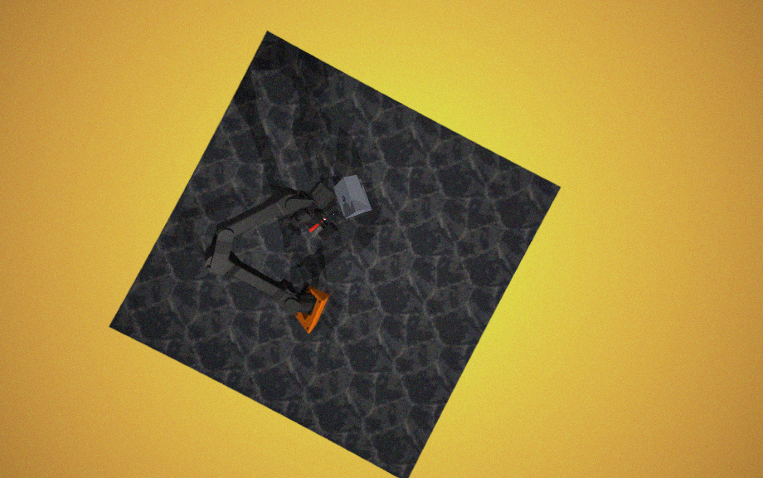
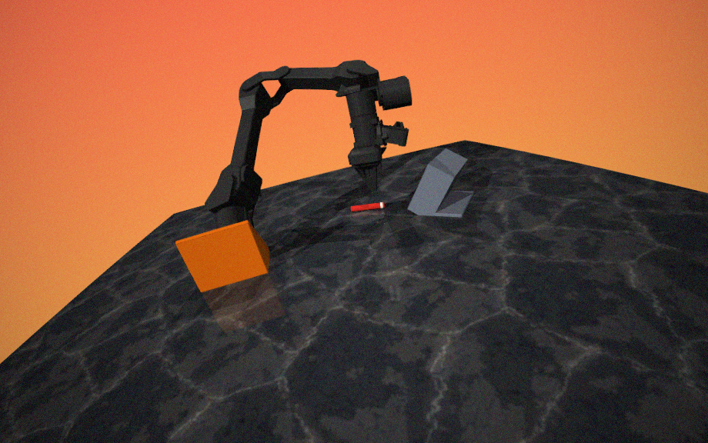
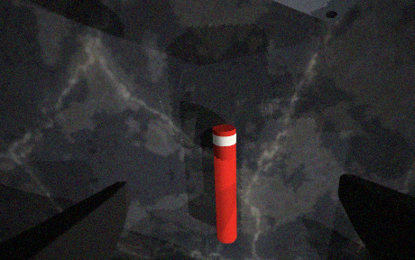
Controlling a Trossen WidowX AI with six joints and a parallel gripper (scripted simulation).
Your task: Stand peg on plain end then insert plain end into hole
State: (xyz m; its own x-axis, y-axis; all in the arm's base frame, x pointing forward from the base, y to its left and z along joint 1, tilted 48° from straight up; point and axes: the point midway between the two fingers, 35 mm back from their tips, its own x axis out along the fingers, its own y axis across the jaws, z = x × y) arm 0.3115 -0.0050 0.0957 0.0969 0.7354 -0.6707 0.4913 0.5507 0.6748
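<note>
My gripper tip is now 50 mm above the red peg, 10 mm to the right of it and 10 mm past it. Also, from my gripper tip: grey sloped panel: 110 mm ahead, 80 mm to the right, 10 mm below; flat foot plate: 130 mm ahead, 100 mm to the right, 60 mm below.
</note>
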